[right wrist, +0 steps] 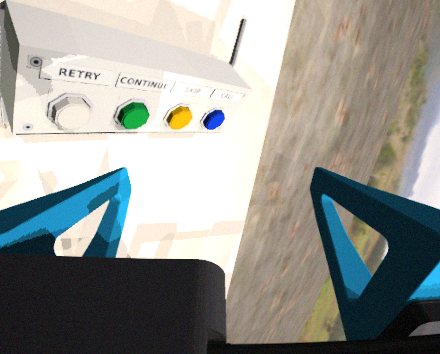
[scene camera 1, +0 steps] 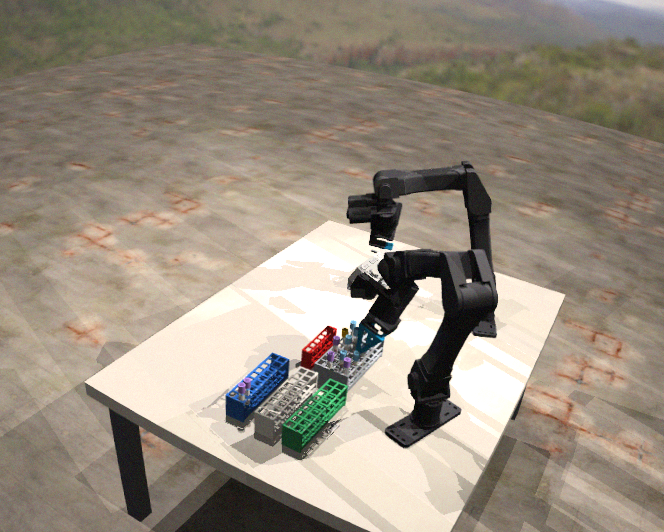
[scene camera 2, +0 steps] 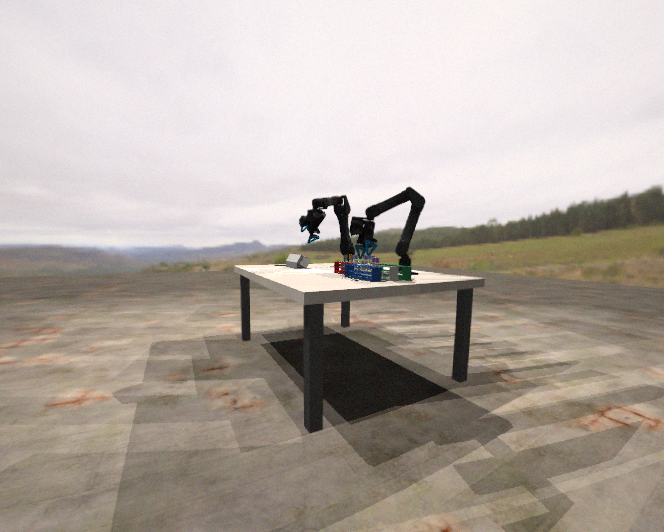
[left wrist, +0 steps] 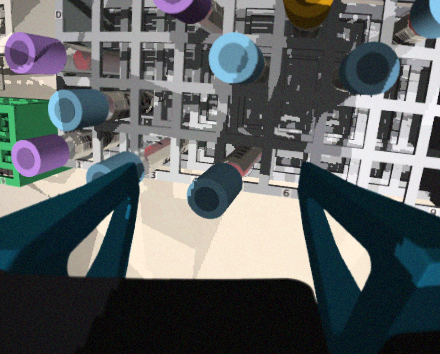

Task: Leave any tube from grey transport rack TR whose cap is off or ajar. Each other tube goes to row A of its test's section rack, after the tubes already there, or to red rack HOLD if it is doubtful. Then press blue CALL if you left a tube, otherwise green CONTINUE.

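Pixels of known places: left gripper, fingertip midpoint: (scene camera 1: 363, 348) (scene camera 2: 363, 257) (left wrist: 218, 175); right gripper, fingertip midpoint: (right wrist: 220, 177) (scene camera 1: 385, 232) (scene camera 2: 304, 237); left arm's base, origin of the base link: (scene camera 1: 424, 422).
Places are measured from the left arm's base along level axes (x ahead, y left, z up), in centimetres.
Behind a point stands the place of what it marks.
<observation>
The grey transport rack (scene camera 1: 332, 377) {x 21.9, y 9.2, z 3.8 cm} (left wrist: 200, 90) {x 24.9, y 2.0, z 5.7 cm} holds several purple-, light-blue- and yellow-capped tubes. My left gripper (left wrist: 218, 175) {x 22.4, y -0.6, z 7.9 cm} is open over its front edge; a dark-looking blue cap (left wrist: 215, 191) {x 22.3, y -0.9, z 9.4 cm} shows between the fingers, not gripped. A light-blue cap (left wrist: 236, 57) {x 26.7, y 0.2, z 9.4 cm}, a yellow cap (left wrist: 308, 10) {x 28.8, y -1.3, z 9.4 cm} and a purple cap (left wrist: 37, 53) {x 24.1, y 7.7, z 9.3 cm} show farther off. Red rack HOLD (scene camera 1: 318, 348) {x 33.8, y 3.2, z 2.8 cm} (scene camera 2: 339, 267) {x 35.0, y -0.8, z 3.0 cm} stands behind. Blue rack (scene camera 1: 257, 385) {x 32.5, y 23.1, z 0.6 cm} (scene camera 2: 363, 272) {x 29.7, y 26.3, z 2.9 cm} holds two purple-capped tubes. My right gripper (right wrist: 220, 177) {x 50.5, y -35.1, z 18.7 cm} is open and empty, high near the button box (right wrist: 125, 55) {x 55.5, y -33.9, z 7.4 cm} with green CONTINUE (right wrist: 132, 115) {x 51.6, y -36.3, z 7.1 cm} and blue CALL (right wrist: 214, 119) {x 54.4, y -45.8, z 7.1 cm}.
A light grey rack (scene camera 1: 285, 401) {x 19.5, y 25.2, z 5.7 cm} and a green rack (scene camera 1: 314, 415) {x 12.3, y 23.0, z 5.7 cm} (left wrist: 30, 130) {x 18.7, y 11.3, z 4.5 cm} stand beside the blue one. White RETRY (right wrist: 71, 114) {x 50.1, y -31.8, z 7.1 cm} and yellow SKIP (right wrist: 179, 117) {x 53.0, y -41.1, z 7.2 cm} sit on the same box. The table's edge runs past the box's right end in the right wrist view.
</observation>
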